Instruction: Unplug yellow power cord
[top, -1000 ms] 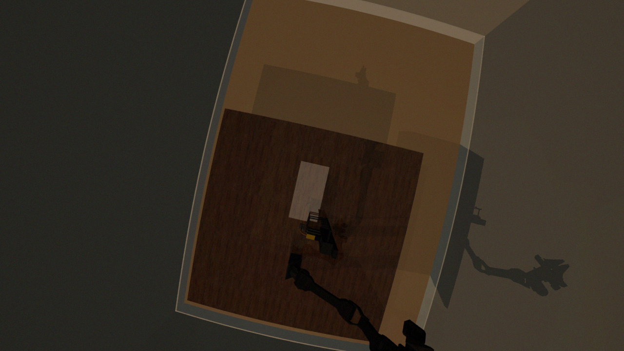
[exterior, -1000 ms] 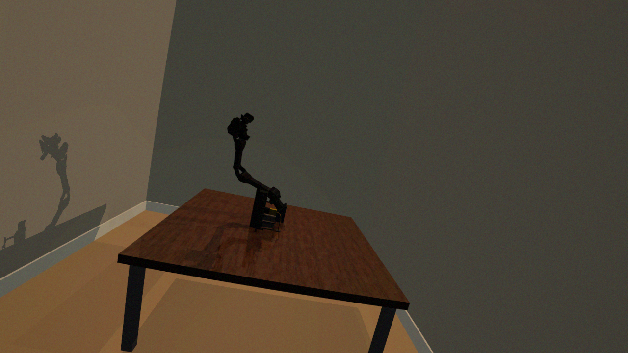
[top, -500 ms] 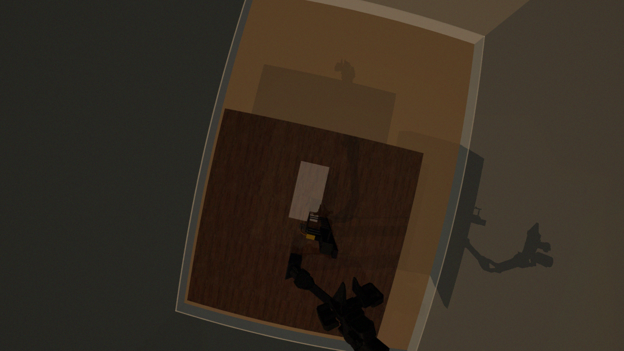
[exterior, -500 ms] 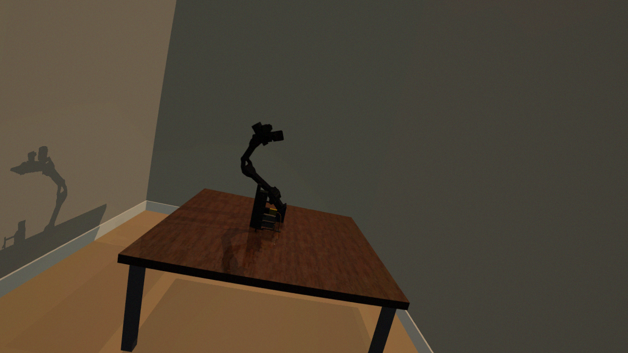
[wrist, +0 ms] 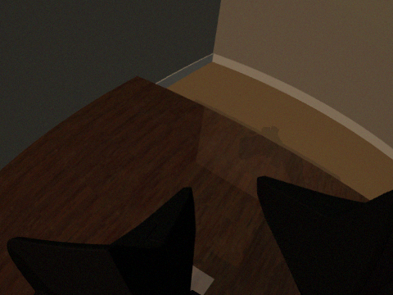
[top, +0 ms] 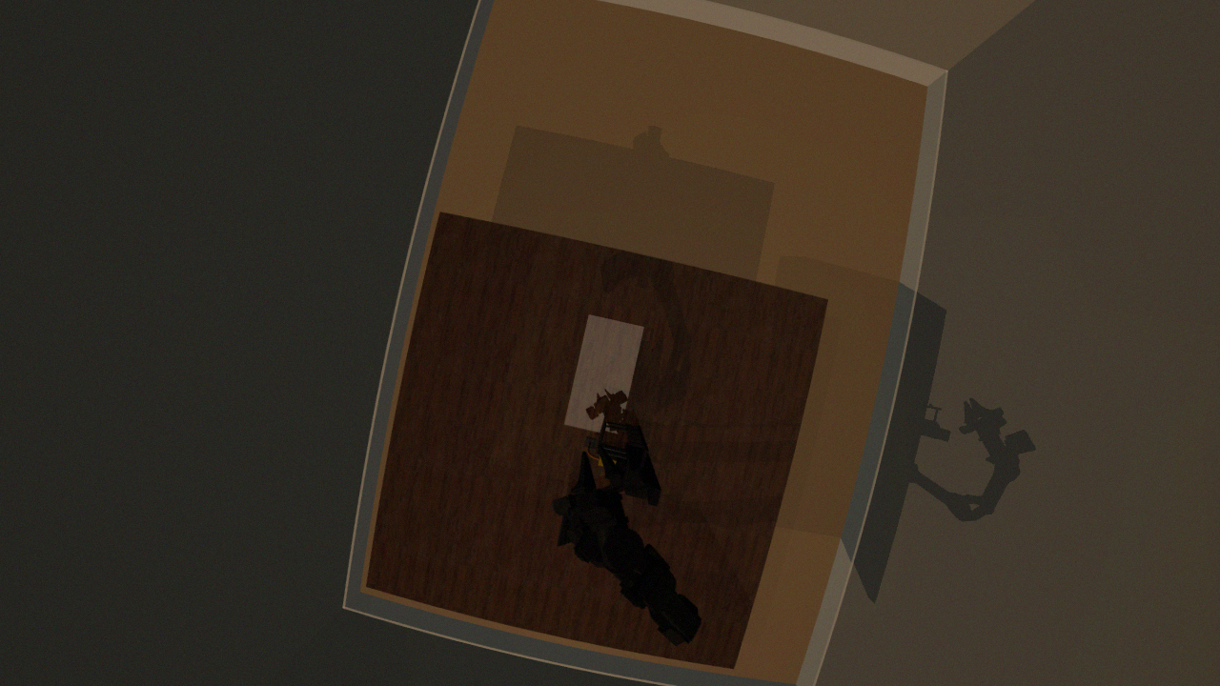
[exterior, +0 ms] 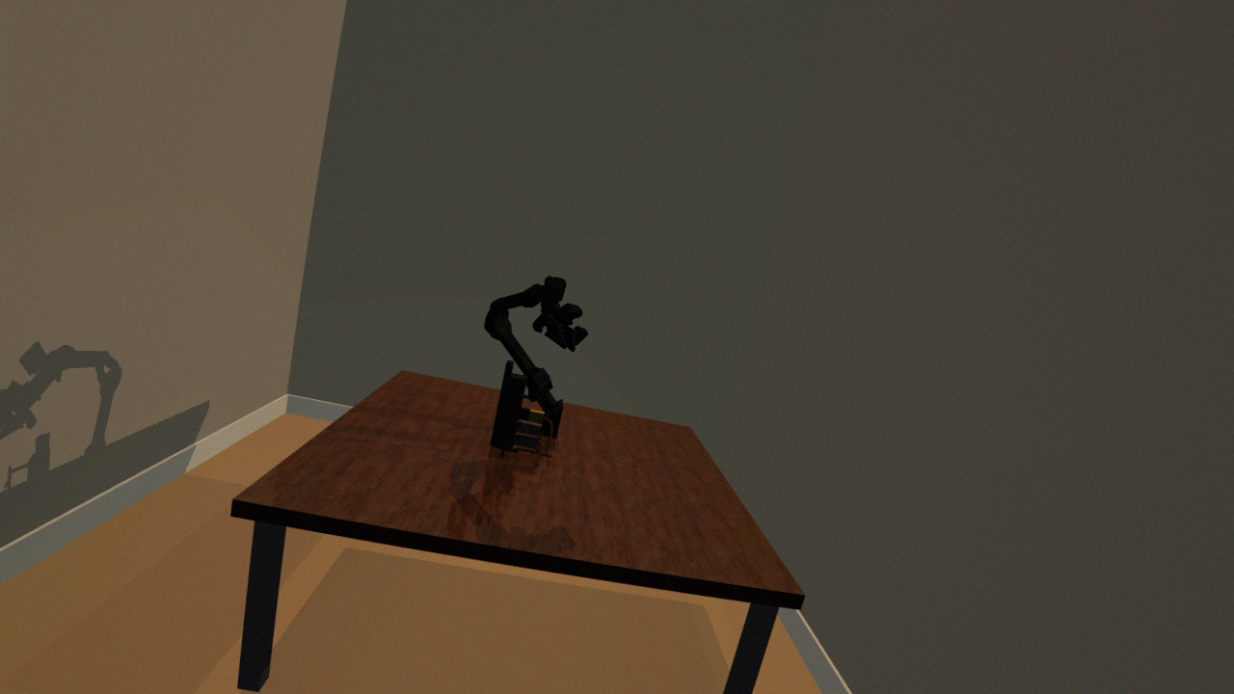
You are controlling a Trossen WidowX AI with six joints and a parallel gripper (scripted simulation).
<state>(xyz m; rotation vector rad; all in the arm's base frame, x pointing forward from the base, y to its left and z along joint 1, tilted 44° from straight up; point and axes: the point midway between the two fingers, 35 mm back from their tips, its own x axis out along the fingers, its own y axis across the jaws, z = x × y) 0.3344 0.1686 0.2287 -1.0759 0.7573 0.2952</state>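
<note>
My gripper tip is 25 cm above the yellow plug, 11 cm past it and 6 cm to the left of it.
</note>
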